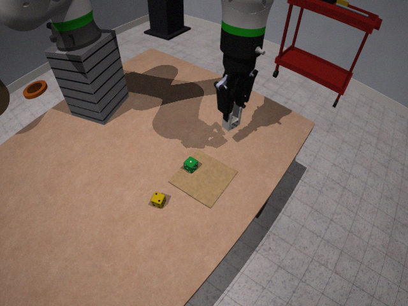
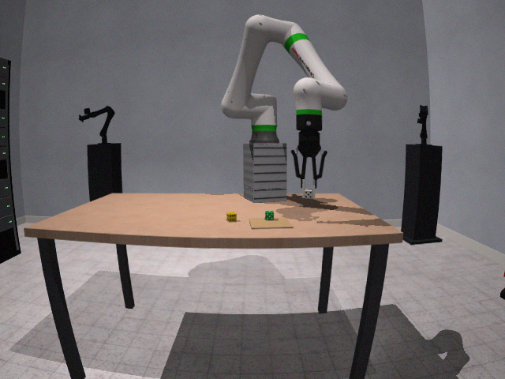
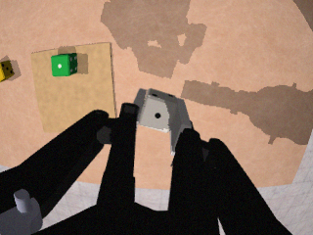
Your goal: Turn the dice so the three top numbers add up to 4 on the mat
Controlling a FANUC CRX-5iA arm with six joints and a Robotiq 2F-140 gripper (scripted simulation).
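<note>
The tan mat lies 140 mm to the right of my hand, 120 mm below it and 10 mm ahead of it. From my hand the other things lie so: green die: 140 mm to the right, 100 mm below, 40 mm behind; then white die: 20 mm below; then yellow die: 270 mm to the right, 110 mm below, 40 mm behind.
</note>
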